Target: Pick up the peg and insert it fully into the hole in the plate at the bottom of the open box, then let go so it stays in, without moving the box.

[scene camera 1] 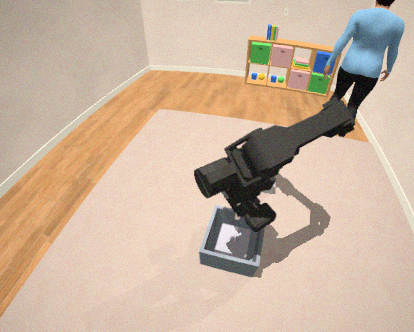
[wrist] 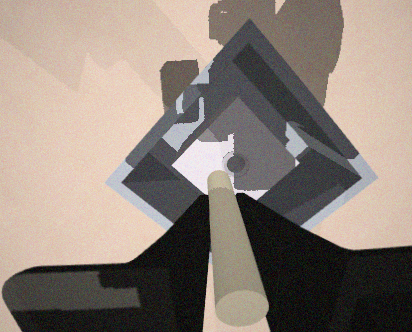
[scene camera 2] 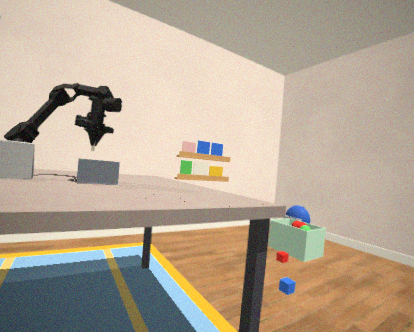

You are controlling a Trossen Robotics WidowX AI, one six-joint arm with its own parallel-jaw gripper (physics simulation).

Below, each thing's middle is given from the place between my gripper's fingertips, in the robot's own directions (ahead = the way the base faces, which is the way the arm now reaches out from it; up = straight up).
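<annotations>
My gripper: 11 cm above the grey-blue box [scene camera 1: 221, 215], 3 cm short of it. Grey plate [scene camera 1: 233, 241]: 12 cm below my gripper, 3 cm ahead of it. Cream peg [wrist: 238, 290]: 2 cm above my gripper.
</annotations>
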